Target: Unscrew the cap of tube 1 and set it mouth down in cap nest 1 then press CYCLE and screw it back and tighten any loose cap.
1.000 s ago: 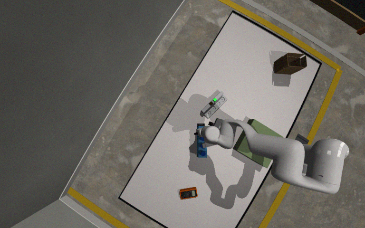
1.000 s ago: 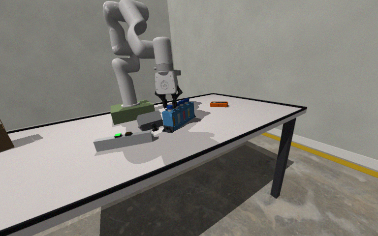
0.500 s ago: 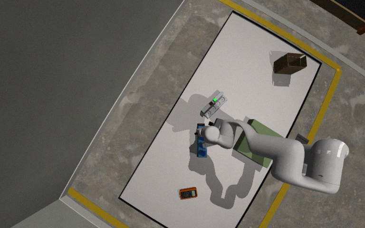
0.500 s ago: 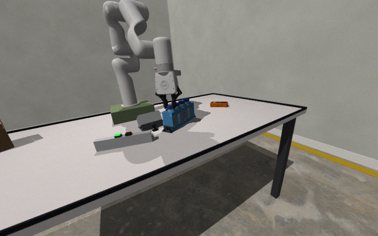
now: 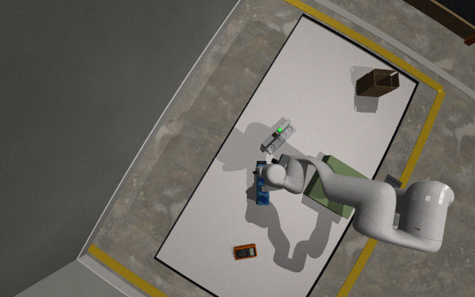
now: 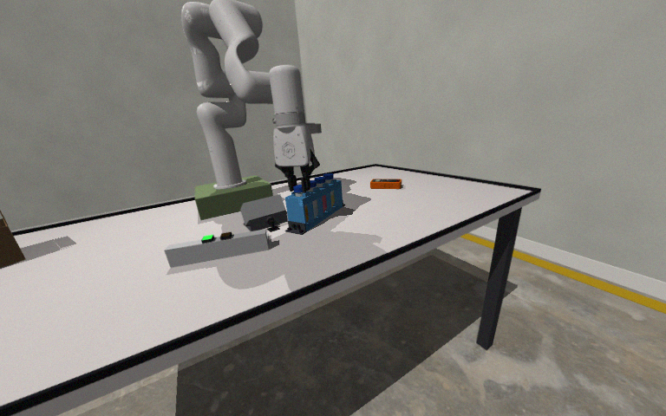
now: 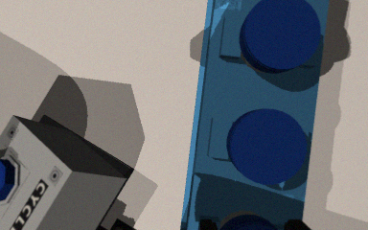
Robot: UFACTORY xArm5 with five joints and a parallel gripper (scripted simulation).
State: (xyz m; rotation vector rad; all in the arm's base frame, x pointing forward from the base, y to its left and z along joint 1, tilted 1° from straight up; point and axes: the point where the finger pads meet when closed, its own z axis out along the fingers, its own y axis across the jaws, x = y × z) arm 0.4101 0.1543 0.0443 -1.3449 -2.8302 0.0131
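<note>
My gripper is now 120 mm to the left of the green key, 120 mm past it and 60 mm above it. Round my hand: blue cap (130 mm to the left, 80 mm behind, 10 mm below); grey key housing (110 mm behind, 100 mm to the right, 80 mm below); blue key (130 mm behind, 70 mm to the right, 60 mm below).
</note>
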